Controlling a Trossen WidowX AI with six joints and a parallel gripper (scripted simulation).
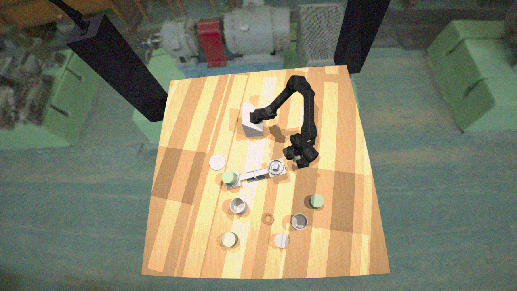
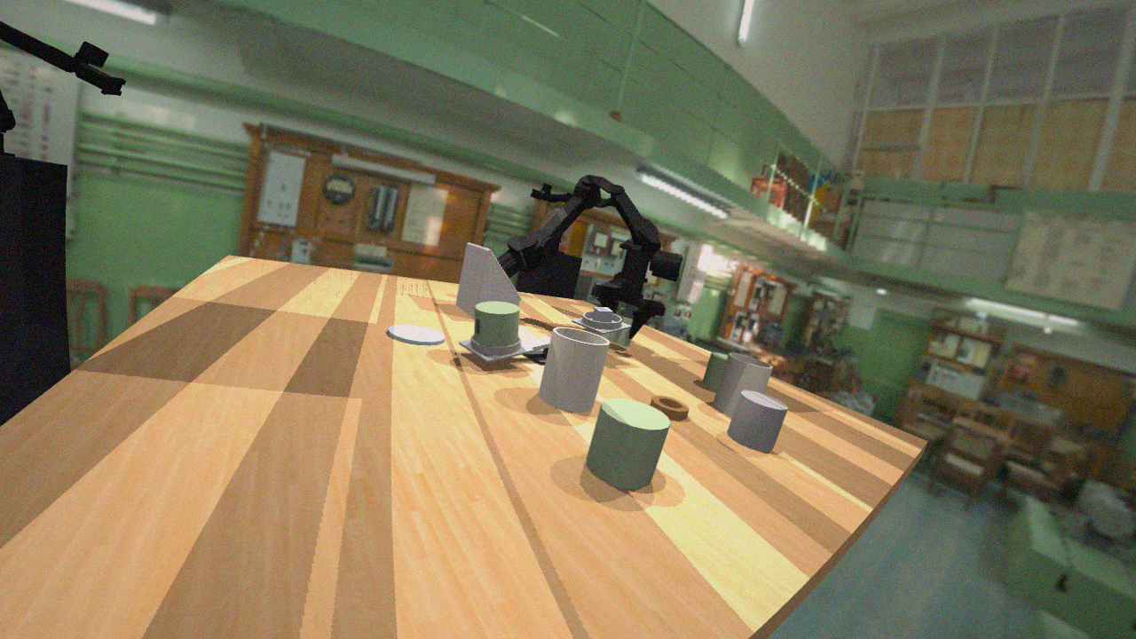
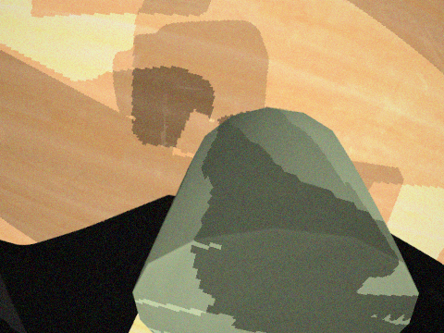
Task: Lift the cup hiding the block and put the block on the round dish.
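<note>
Now: the grey block 7 cm ahead of my gripper tip, 14 cm to the right of it and 5 cm above it. The rest, counted from my gripper tip: grey cylinder (42 cm ahead, 14 cm to the right); round light-blue dish (3 cm behind, 48 cm to the right, 3 cm below); small grey balance (8 cm ahead, 26 cm to the right, 1 cm above).
</note>
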